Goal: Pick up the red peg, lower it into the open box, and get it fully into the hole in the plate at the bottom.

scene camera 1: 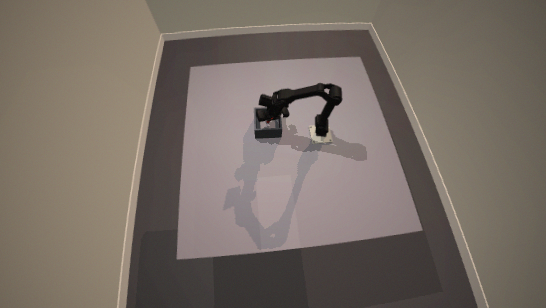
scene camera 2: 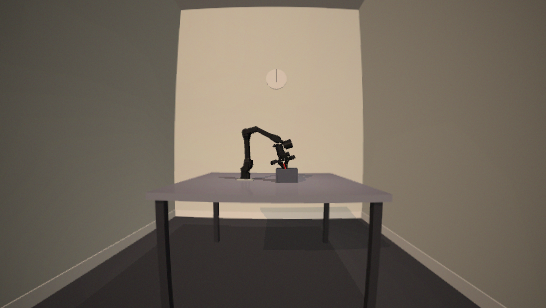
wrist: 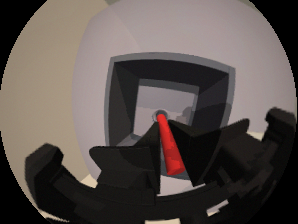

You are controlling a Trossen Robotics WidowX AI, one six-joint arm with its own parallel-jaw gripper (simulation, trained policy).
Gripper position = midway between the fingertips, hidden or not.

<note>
I see my gripper (wrist: 163, 123), a grey box (wrist: 212, 83), a red peg (wrist: 174, 164) and a plate (wrist: 177, 105).
Scene camera 2 misses the plate, which is hidden by the grey box.
</note>
